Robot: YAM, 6 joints.
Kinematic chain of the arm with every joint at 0, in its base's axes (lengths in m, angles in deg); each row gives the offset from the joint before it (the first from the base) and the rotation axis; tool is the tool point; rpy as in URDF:
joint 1: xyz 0 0 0.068 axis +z
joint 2: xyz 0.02 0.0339 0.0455 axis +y
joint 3: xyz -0.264 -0.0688 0 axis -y
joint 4: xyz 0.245 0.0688 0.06 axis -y
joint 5: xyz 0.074 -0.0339 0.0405 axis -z
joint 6: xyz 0.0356 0 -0.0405 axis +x
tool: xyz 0 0 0 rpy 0 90 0
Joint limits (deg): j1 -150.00..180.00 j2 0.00..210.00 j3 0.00..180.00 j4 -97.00..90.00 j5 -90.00..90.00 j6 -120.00..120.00
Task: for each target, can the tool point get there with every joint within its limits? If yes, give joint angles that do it. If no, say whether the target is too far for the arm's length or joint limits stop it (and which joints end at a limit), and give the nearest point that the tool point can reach.
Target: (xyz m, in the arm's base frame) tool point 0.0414 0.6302 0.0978
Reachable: yes | joints 87.06 174.39 162.39 -15.01 14.73 49.65
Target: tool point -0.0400 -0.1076 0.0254
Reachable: yes | joints -92.90 133.29 26.40 -53.03 75.70 -13.70
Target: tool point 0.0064 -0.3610 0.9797
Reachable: no: too far | nearest point 0.0044 -0.2492 0.6958 | short by 0.305 m
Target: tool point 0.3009 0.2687 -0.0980
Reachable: yes | joints 42.96 164.24 103.72 -53.14 13.74 96.76
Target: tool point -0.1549 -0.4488 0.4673
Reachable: yes | joints 68.22 24.88 143.82 26.61 39.63 1.35
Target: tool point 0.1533 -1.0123 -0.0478
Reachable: no: too far | nearest point 0.0955 -0.6307 0.0142 | short by 0.391 m
